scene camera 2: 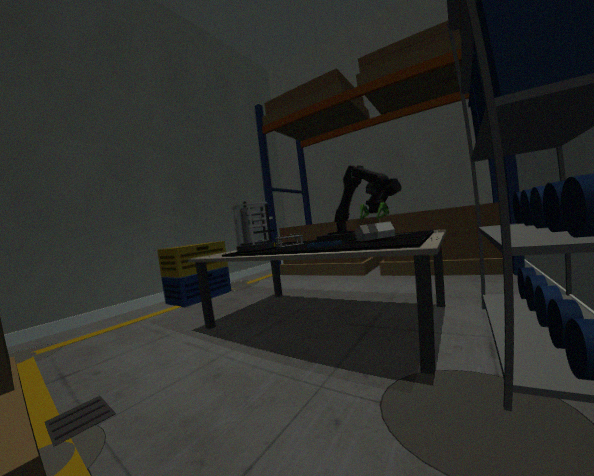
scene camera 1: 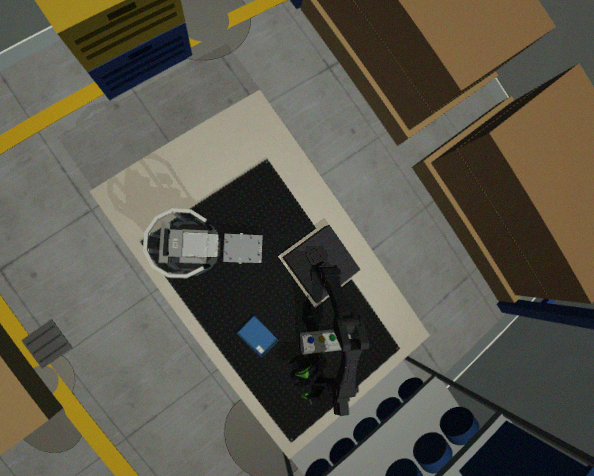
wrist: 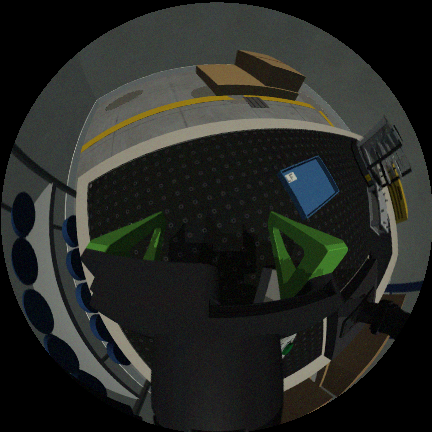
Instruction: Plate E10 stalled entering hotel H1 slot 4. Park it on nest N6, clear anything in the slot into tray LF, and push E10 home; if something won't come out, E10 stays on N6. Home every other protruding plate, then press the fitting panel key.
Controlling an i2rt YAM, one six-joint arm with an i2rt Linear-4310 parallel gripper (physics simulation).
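Places are measured from the arm's base along level axes (x right, y back, z down), in centimetres.
Where they show: gripper, between the fingertips: (scene camera 2: 368,218) (scene camera 1: 298,384) (wrist: 216,217); arm's base, origin of its link: (scene camera 2: 342,233) (scene camera 1: 321,269) (wrist: 359,310).
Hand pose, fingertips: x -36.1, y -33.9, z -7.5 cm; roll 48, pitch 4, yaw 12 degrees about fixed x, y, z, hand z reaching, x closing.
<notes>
Things, the pixels of their top centre, and the offset from my fingertips. "pt": a spot on its surface instead. Level surfaces: height alone.
- dark perforated mat, height of its surface: dz +11.2 cm
- key panel, centre of its top: (wrist: 286,344) (scene camera 1: 328,344) (scene camera 2: 373,223) dx +6.3, dy +19.5, dz +2.9 cm
- Blue tray LF, centre of its top: (wrist: 314,181) (scene camera 1: 258,336) (scene camera 2: 324,242) dx +23.9, dy -5.5, dz +9.5 cm
- low silver nest, centre of its top: (wrist: 386,206) (scene camera 1: 243,248) (scene camera 2: 288,234) dx +61.1, dy +7.2, dz +3.7 cm
- white ring-like guard, a spot on its surface: (scene camera 1: 146,242) pt dx +77.7, dy -21.3, dz -17.6 cm
My gripper (scene camera 1: 304,384) (scene camera 2: 374,209) (wrist: 216,217) is open and empty, its green fingers wide apart above the dark perforated mat (scene camera 1: 230,295), beside the key panel. The key panel (scene camera 1: 321,348) (scene camera 2: 376,231) (wrist: 271,286) is a grey box with blue, yellow and green keys; a finger partly hides it in the wrist view. Blue tray LF (scene camera 1: 256,334) (wrist: 310,187) shows no contents. The hotel (scene camera 1: 200,244) (wrist: 381,145) is a grey slotted tower at the mat's far end. A low silver nest (scene camera 1: 242,248) (scene camera 2: 289,240) (wrist: 378,210) stands beside it. Plates, slot numbers and the nest's label cannot be read.
The arm's square dark base (scene camera 1: 340,250) stands on the table's side edge (scene camera 1: 395,310). A white ring-like guard (scene camera 1: 146,242) surrounds much of the hotel. A rack with blue drums stands near the table end by my gripper. Yellow and blue crates (scene camera 1: 145,60) (scene camera 2: 195,265) stand on the floor.
</notes>
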